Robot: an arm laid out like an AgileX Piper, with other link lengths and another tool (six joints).
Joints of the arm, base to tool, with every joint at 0 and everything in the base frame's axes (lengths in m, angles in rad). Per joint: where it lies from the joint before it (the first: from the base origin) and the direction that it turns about. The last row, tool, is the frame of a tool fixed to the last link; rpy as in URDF.
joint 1: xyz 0 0 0.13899 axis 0 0 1
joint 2: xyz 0 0 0 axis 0 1 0
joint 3: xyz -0.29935 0 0.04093 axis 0 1 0
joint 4: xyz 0.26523 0 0.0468 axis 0.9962 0 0.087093
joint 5: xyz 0 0 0 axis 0 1 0
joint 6: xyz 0.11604 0 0.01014 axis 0.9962 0 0.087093
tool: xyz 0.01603 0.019 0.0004 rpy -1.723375 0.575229 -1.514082
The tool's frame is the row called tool.
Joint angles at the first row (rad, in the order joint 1, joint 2, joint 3, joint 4, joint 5, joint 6):
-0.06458 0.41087 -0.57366 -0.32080 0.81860 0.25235
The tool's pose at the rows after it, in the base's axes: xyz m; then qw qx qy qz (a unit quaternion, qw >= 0):
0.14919, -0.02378, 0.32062, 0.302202, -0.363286, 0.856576, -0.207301
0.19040, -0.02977, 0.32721, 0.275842, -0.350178, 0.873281, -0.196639
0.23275, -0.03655, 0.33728, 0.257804, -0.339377, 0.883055, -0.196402
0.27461, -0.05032, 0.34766, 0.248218, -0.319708, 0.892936, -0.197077
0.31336, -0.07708, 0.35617, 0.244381, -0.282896, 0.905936, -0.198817
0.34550, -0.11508, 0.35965, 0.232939, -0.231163, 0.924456, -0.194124
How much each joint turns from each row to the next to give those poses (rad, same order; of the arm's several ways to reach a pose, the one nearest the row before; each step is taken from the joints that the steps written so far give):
-0.00008 0.19871 -0.06226 -0.04167 -0.05362 0.06949
0.00006 0.19075 -0.09513 -0.04638 -0.01958 0.07415
-0.00244 0.17457 -0.12197 -0.04339 -0.00555 0.05303
-0.03840 0.16005 -0.13772 -0.00528 -0.00413 0.01447
-0.07455 0.14868 -0.14446 0.01532 -0.00323 0.00371
-0.09079 0.14525 -0.15457 0.03107 0.03186 0.00126

